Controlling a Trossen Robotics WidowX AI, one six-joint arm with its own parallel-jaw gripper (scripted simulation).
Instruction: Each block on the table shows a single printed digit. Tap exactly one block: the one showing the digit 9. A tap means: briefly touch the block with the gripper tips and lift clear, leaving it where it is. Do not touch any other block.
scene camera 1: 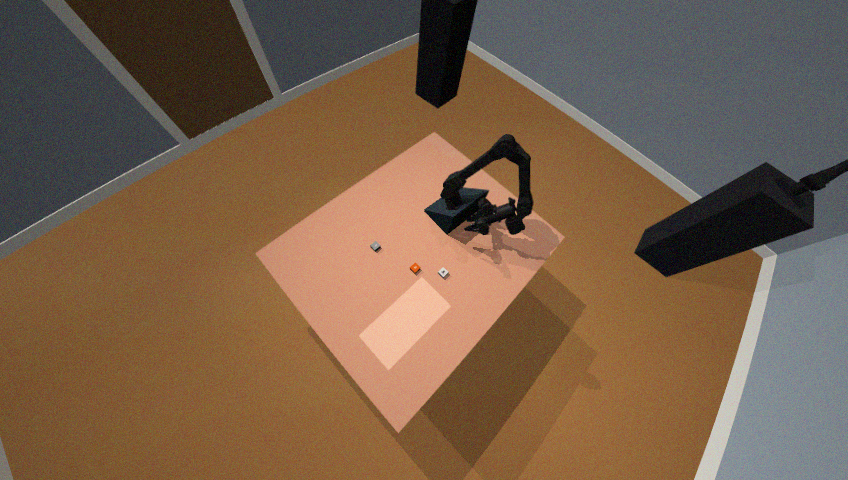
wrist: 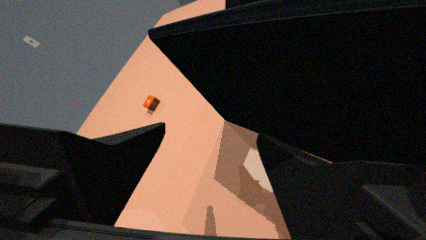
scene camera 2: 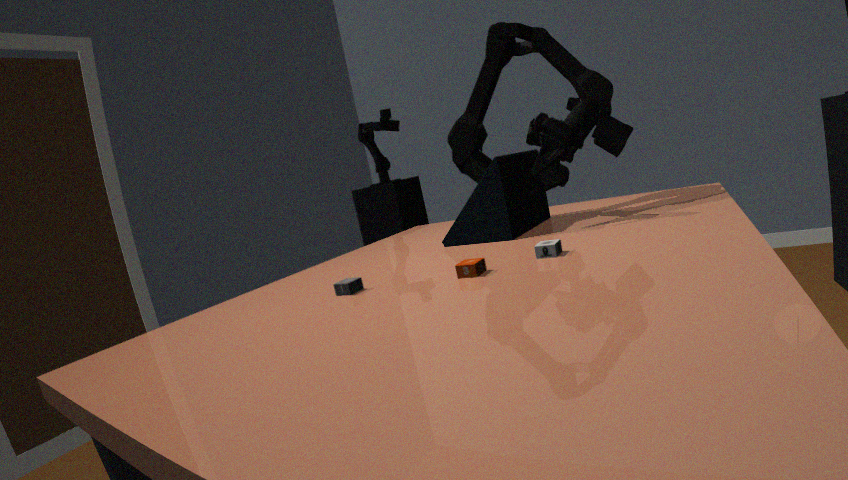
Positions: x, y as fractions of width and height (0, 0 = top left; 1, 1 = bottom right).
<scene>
My gripper (scene camera 2: 0.63, 0.39) is open, with nothing in its grasp.
My gripper shows as well in the wrist view (wrist: 0.50, 0.55).
</scene>
